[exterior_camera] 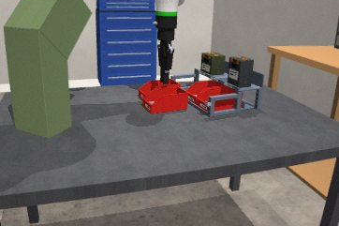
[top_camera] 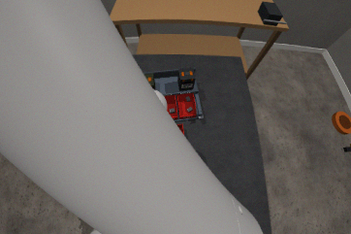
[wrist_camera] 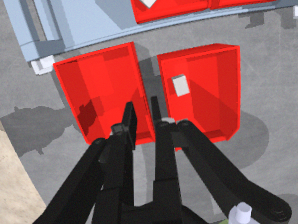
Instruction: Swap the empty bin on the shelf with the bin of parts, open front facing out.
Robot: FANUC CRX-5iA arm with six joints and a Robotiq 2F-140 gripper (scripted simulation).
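My hand is 10 mm short of the part, 60 mm to the left of it and 110 mm above it. The rest, counted from my hand: grey shelf (220 mm ahead, 30 mm to the right, 50 mm below); dark box (310 mm ahead, 140 mm to the right, 40 mm above).
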